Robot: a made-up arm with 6 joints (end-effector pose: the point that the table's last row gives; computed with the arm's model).
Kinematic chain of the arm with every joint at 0, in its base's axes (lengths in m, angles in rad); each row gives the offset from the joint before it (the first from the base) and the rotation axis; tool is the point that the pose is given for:
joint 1: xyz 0 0 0.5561 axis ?
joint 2: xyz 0.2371 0 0 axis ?
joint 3: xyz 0 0 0.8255 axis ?
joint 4: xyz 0 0 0.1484 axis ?
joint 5: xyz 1.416 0 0 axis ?
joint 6: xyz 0.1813 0 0 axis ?
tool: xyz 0 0 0
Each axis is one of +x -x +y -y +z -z.
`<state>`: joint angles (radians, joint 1 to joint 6).
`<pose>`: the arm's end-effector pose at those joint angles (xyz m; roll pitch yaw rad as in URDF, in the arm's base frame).
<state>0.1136 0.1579 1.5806 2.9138 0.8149 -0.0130</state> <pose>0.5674 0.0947 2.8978 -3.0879 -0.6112 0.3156</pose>
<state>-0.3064 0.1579 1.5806 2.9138 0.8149 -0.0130</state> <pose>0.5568 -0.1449 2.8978 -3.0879 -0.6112 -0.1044</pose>
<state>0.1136 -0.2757 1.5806 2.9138 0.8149 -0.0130</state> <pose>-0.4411 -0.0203 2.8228 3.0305 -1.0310 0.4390</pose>
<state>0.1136 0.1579 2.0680 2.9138 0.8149 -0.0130</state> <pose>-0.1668 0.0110 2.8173 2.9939 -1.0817 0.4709</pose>
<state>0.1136 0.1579 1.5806 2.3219 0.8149 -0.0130</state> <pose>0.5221 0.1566 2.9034 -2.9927 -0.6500 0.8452</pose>
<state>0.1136 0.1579 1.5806 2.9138 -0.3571 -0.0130</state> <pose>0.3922 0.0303 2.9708 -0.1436 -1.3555 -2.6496</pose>
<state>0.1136 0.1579 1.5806 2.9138 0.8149 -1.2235</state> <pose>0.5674 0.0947 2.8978 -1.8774 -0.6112 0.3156</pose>
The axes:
joint 1: +z
joint 2: +y
joint 3: -y
joint 4: -x
joint 5: -y
joint 6: -x

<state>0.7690 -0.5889 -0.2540 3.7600 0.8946 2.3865</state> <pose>0.9281 0.7840 1.7766 0.1168 0.4055 0.2545</pose>
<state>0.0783 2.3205 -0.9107 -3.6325 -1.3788 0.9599</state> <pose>-0.6223 -0.1330 -0.1807 0.1126 1.0068 -2.0167</pose>
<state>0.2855 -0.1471 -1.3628 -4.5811 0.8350 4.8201</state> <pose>0.7045 0.3457 -0.0236 0.9846 0.7249 1.6650</pose>
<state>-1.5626 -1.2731 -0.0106 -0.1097 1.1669 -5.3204</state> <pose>-0.0215 0.3999 2.3107 2.1350 -0.7100 1.7121</pose>
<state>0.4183 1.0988 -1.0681 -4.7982 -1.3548 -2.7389</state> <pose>0.3146 -0.0533 -0.3473 -1.0021 0.1307 -1.3449</pose>
